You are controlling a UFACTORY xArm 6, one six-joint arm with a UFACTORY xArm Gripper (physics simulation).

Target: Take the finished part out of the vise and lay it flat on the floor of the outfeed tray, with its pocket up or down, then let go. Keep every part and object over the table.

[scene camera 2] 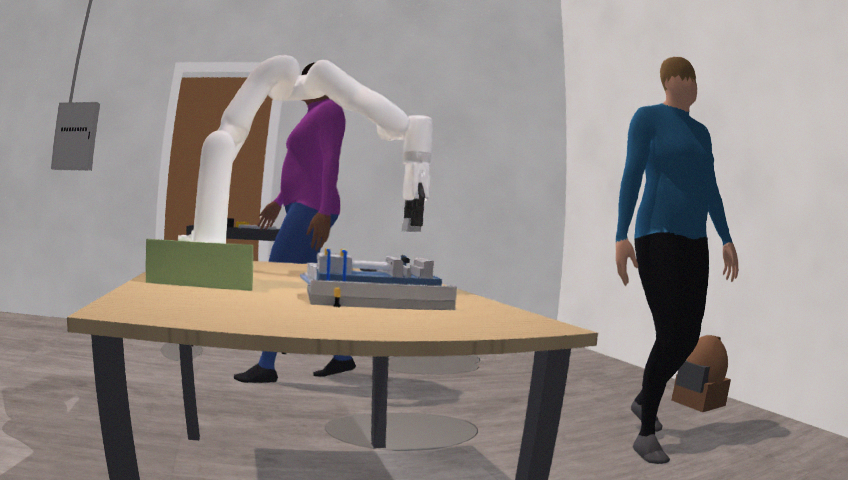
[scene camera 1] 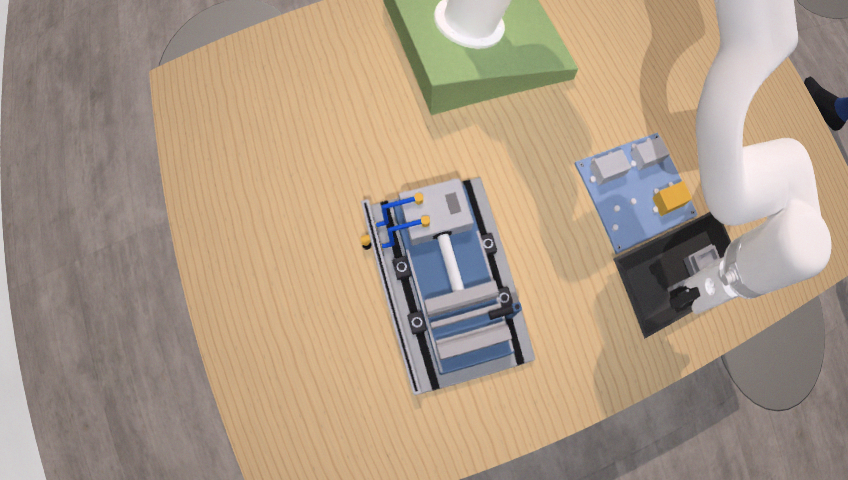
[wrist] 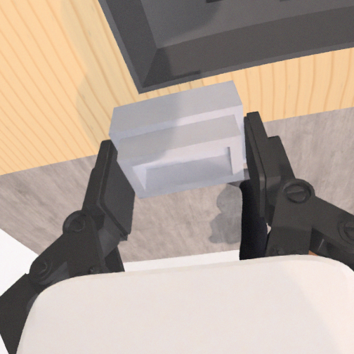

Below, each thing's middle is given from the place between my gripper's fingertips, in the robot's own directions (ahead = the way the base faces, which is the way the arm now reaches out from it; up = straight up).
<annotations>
I see my gripper 16 cm past the orange block [scene camera 1: 667, 200], 14 cm above it and 11 cm to the right of it. Round my hand: blue board [scene camera 1: 637, 223]: 20 cm behind, 16 cm below, 7 cm to the left; then grey slotted base [scene camera 1: 399, 295]: 30 cm to the right, 17 cm behind, 16 cm below.
</annotations>
